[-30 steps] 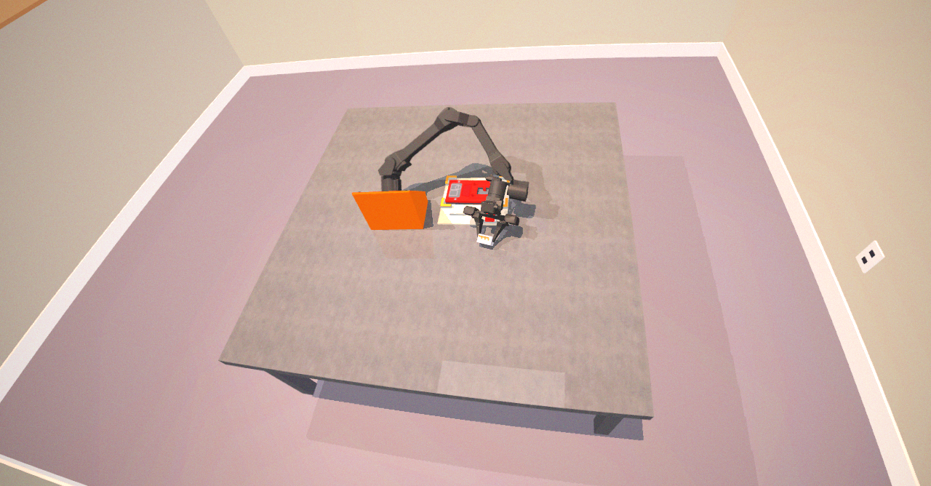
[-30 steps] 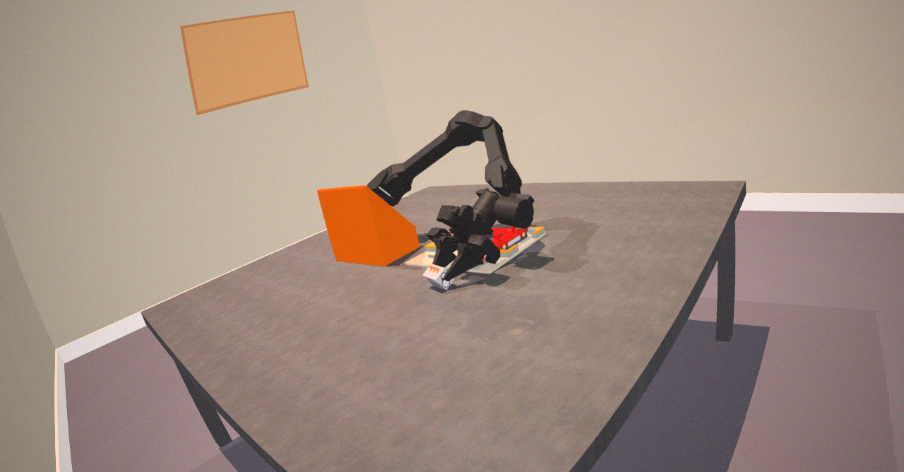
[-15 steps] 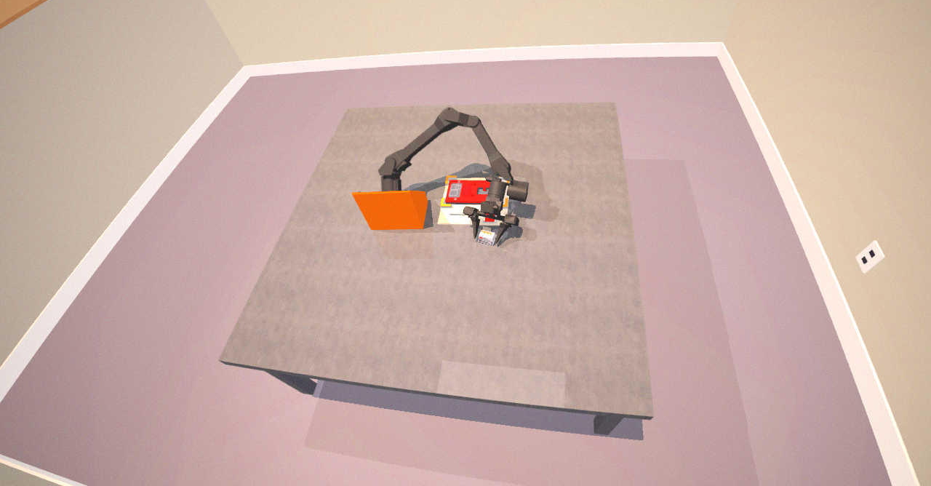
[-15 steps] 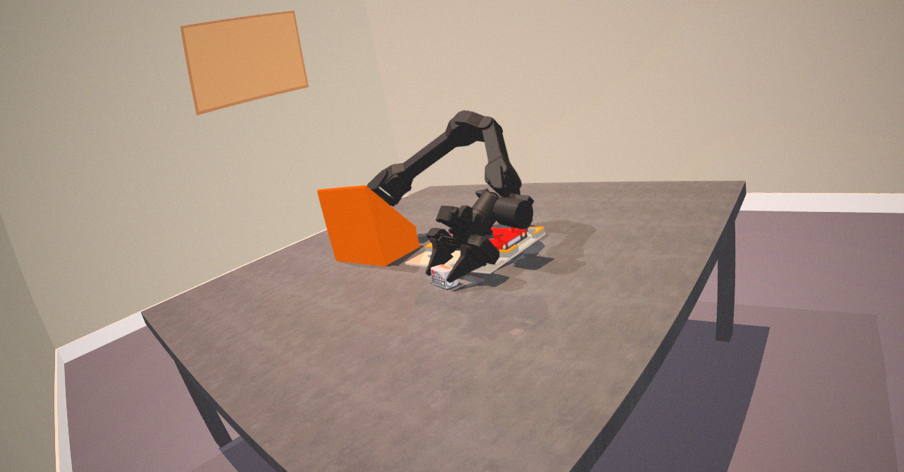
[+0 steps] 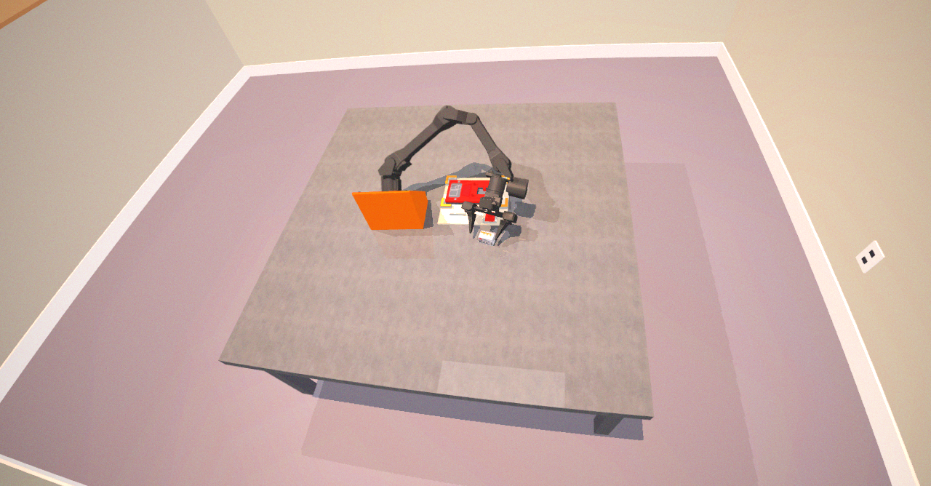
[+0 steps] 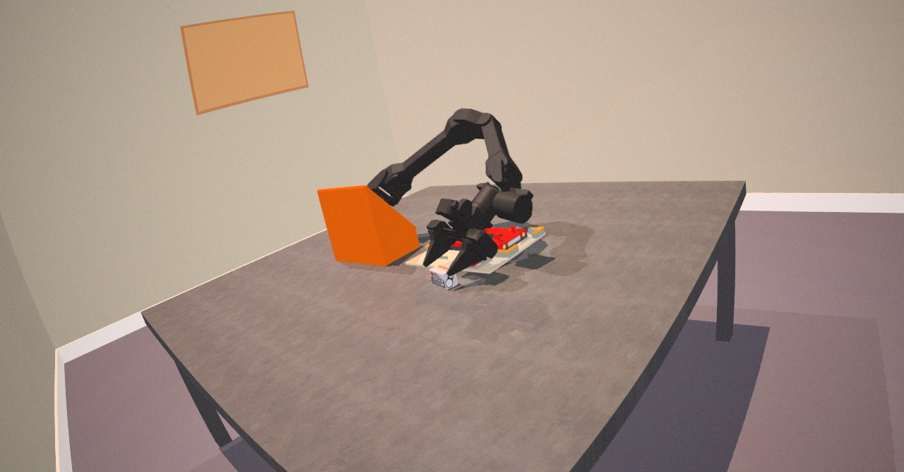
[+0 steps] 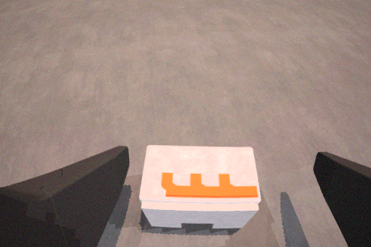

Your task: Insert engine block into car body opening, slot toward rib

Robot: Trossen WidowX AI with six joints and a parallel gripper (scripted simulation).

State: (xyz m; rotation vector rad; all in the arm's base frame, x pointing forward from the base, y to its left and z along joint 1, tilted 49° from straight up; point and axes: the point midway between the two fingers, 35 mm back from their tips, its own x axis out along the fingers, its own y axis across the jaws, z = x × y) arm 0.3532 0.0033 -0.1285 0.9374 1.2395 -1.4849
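My gripper tip is now 20 mm above the engine block, 10 mm to the right of it and 10 mm short of it. Round my gripper tip: pale plate: 200 mm to the left, 60 mm behind, 20 mm below.
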